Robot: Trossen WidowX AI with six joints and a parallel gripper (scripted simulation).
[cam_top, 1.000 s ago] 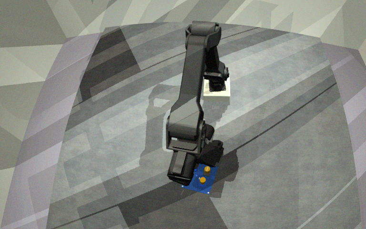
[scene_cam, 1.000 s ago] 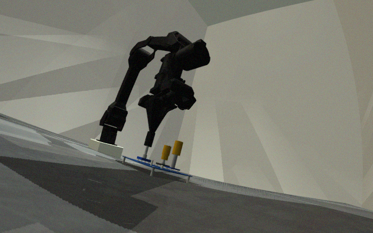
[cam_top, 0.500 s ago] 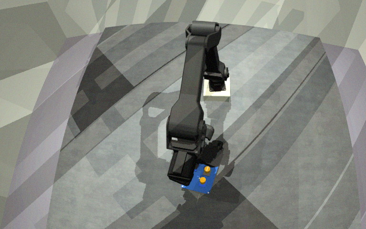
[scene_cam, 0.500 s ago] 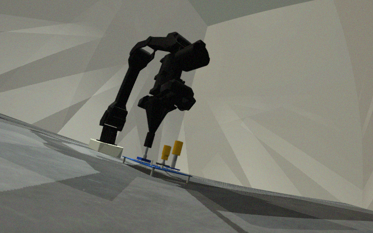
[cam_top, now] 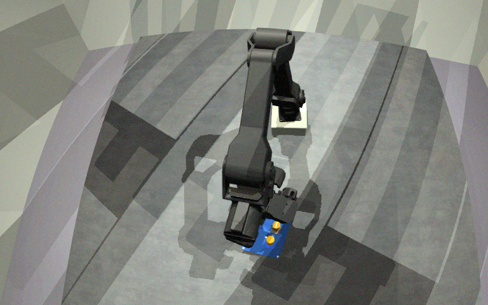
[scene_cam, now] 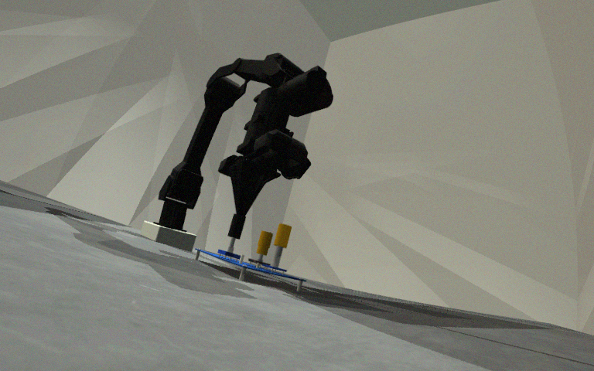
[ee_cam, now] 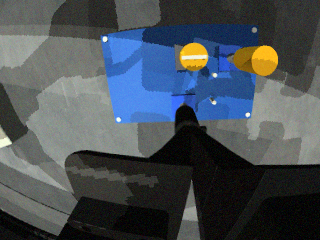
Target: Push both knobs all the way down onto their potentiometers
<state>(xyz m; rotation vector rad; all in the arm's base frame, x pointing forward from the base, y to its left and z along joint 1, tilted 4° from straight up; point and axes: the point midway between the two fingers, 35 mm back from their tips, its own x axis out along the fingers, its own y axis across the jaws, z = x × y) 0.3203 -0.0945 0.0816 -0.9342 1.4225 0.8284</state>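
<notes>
The yellow knob is 40 mm to the left of my gripper tip, 20 mm below it and 20 mm ahead of it. From my gripper tip the other things lie so: black knob: 10 mm below.
</notes>
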